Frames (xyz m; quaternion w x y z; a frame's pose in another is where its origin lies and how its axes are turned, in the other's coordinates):
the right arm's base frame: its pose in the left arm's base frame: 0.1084 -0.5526 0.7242 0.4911 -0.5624 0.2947 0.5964
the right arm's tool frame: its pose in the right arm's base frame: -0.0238 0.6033 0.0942 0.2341 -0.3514 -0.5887 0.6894
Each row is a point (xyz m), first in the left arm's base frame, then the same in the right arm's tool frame.
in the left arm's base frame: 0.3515 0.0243 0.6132
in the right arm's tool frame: -0.9999 -0.0800 0.4356
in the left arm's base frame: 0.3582 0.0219 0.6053
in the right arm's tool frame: -1.0063 -0.0724 0.4318
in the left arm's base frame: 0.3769 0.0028 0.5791
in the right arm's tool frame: -1.0185 -0.0406 0.4164
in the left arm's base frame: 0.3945 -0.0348 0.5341
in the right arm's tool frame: -1.0268 0.0098 0.3825
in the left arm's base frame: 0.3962 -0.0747 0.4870
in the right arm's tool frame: -1.0240 0.0534 0.3390
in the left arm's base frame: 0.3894 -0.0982 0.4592
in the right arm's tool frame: -1.0172 0.0748 0.3095
